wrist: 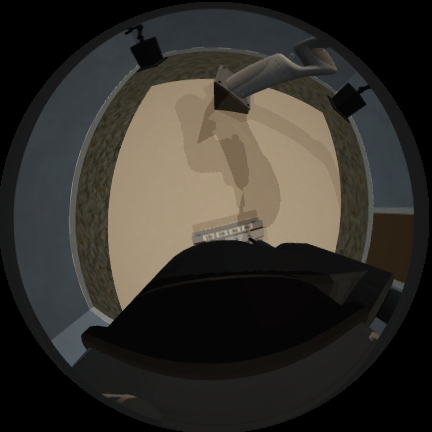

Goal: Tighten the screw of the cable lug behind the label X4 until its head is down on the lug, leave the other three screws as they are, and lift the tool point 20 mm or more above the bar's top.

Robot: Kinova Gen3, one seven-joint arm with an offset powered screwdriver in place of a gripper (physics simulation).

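Frame: origin at the arm's base, x ahead, y left, z up, level; centimetres.
Seen in the pictures: hand, tool point: (249,238); arm's base, link origin: (235,87).
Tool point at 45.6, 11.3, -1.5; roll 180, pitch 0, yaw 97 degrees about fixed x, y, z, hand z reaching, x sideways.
Pixels of each thing's top centre, then the offset from my tool point to it, as dx, dy, dz. "*": a spot on its surface instead. Level surfaces: height alone.
- grey terminal bar block, surface spot: (199,236) * +2.5, -11.3, -1.9
- screwdriver, top centre: (258,245) +0.0, +0.0, +6.4
- rightmost label, surface spot: (247,227) * -2.2, -0.5, -1.8
- tan table, surface height: dz -6.1
The grey terminal bar block (199,236) lies on the table at the lower middle of the wrist view, slightly tilted. A row of pale labels faces up along it; their print is too small to read, so I cannot tell which one is X4. My screwdriver (252,241) shows as a short dark tip at the right part of the block, just below the rightmost label (247,227). I cannot tell whether the tip touches a screw or is above it. The lugs and screws are mostly hidden behind the dark tool housing (220,305).
The arm's base plate (232,101) stands at the far edge of the tan table (150,165), with the arm link (260,75) rising to the right. The arm's shadow falls across the table. Two black stands (147,52) (349,101) are beyond the table.
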